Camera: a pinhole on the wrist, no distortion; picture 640 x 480 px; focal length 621.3 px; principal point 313.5 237.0 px. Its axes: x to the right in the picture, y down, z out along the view. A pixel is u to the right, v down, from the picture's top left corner.
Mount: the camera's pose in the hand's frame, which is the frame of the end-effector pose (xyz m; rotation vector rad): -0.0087 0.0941 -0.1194 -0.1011 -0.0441 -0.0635
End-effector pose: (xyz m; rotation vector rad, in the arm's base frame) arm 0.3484 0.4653 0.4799 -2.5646 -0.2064 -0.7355
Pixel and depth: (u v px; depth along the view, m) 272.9 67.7 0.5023
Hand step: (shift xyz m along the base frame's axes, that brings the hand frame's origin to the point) 0.1250 0.1730 -0.3364
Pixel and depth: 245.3 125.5 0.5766
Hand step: 0.1419 0.1674 -0.4216
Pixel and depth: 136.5 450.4 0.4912
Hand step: 0.1118 -0.1228 -0.4681
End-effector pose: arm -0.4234 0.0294 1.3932 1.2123 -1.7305 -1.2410
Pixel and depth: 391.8 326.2 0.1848
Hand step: -0.0998 0.0272 0.1110
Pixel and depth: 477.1 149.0 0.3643
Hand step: -0.2707 0.0239 -0.0089
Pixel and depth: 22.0 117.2 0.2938
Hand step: -0.1215 0.2155 0.0170
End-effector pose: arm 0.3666 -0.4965 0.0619 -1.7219 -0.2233 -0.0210
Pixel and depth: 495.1 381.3 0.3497
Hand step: 0.0900 0.2022 -0.2246
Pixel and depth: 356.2 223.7 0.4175
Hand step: -0.0111 0.2738 -0.1719
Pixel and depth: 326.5 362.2 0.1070
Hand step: 0.0127 -0.0345 -0.1221
